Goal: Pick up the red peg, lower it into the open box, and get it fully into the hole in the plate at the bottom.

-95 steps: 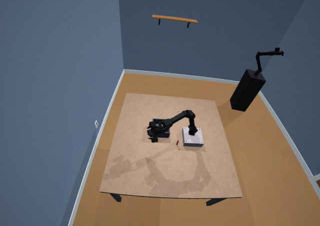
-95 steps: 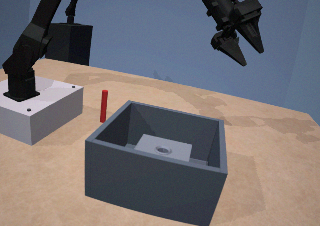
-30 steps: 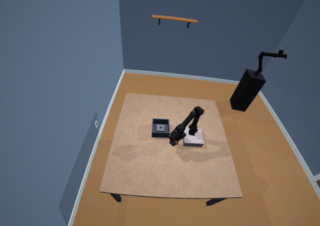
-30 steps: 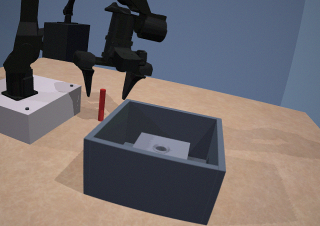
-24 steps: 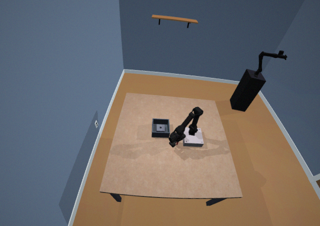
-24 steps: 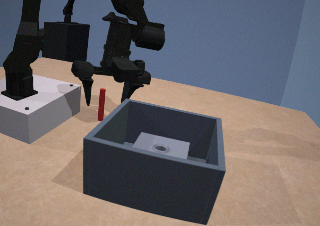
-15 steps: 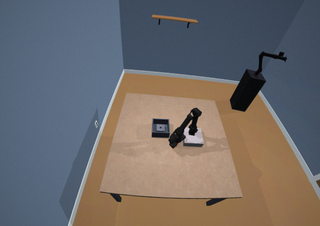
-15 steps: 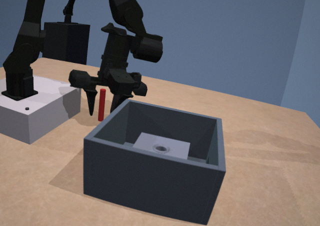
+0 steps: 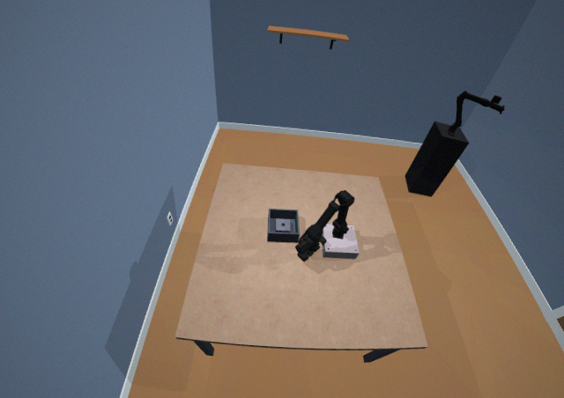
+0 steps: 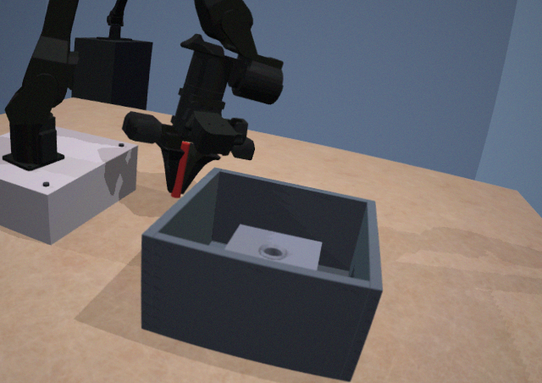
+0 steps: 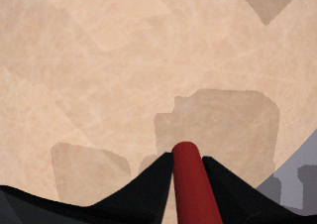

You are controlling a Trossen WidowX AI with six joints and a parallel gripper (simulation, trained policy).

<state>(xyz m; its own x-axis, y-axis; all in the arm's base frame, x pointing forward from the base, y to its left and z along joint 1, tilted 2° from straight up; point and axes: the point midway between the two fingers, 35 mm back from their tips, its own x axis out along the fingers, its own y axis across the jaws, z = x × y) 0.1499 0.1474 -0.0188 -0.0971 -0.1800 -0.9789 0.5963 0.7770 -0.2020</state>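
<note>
My gripper tip is now 20 cm short of the light plate, 14 cm to the left of it and 3 cm below it. Also, from my gripper tip: red peg (4 cm above); grey box (20 cm ahead, 14 cm to the right, 1 cm above).
</note>
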